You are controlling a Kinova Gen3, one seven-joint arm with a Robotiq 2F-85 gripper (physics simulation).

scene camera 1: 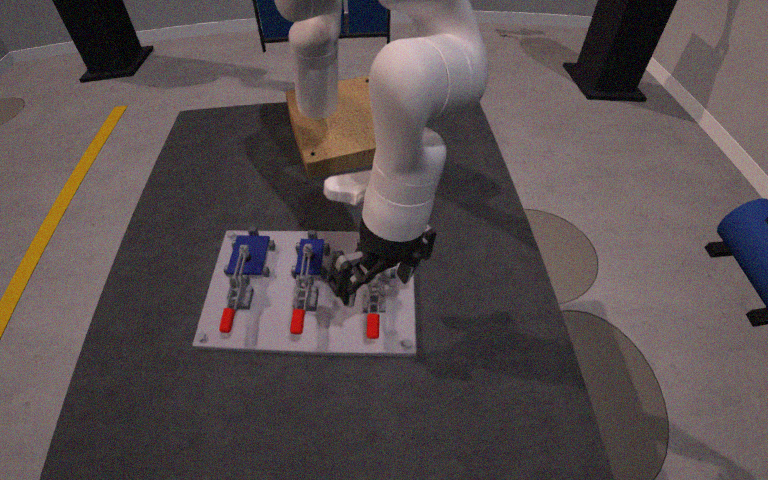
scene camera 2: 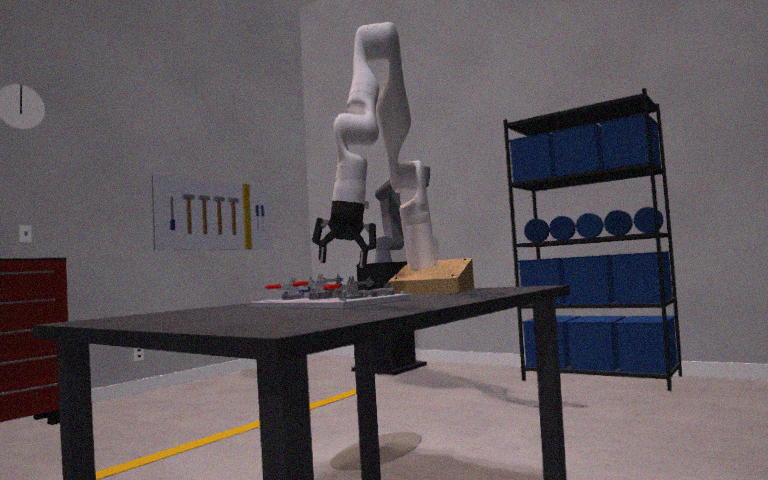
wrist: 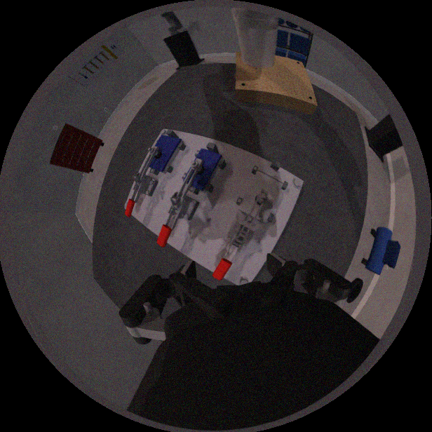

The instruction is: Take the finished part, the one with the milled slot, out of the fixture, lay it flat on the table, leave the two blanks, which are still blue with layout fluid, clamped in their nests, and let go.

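Places are measured from the arm's base along level axes (x ahead, y left, z up), in centimetres.
Where they show: gripper, fingertip midpoint: [scene camera 1: 375,290] [scene camera 2: 341,265]; arm's base, link origin: [scene camera 1: 317,103] [scene camera 2: 422,265].
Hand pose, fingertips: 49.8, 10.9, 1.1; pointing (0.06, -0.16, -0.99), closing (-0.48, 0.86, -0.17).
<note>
Each offset is from my fingertips to the top centre of the thing, as dx, dy, dz. "spot": to the spot under its first point. Level surfaces: height alone.
The finished part [wrist: 253,187] is pale, almost plate-coloured, and seems to sit in the right nest. Its outline and slot are hard to make out. The right clamp's red handle @[+3.1, -0.6, -4.2] [scene camera 1: 372,326] [wrist: 222,269] points outward like the other two, and its arm reaches over the nest. The left blue blank @[-11.9, -21.6, -5.8] [scene camera 1: 258,254] [wrist: 168,152] and middle blue blank @[-10.6, -10.7, -5.3] [scene camera 1: 318,252] [wrist: 211,164] sit in their nests under clamp arms. My gripper [scene camera 1: 374,287] [scene camera 2: 343,260] [wrist: 231,265] is open and empty, above the right clamp. In scene camera 1 it hides most of the right nest.
The white fixture plate @[-6.4, -11.0, -7.9] [scene camera 1: 339,340] [scene camera 2: 339,303] [wrist: 200,255] lies on the dark table @[dz -9.4] [scene camera 1: 254,413] [scene camera 2: 198,323]. Upright clamp parts @[spot: -2.9, -10.7, -3.3] [scene camera 1: 305,288] stand left of the gripper. A wooden block [scene camera 1: 351,121] [scene camera 2: 436,277] [wrist: 280,82] stands behind the fixture at the arm's base.
</note>
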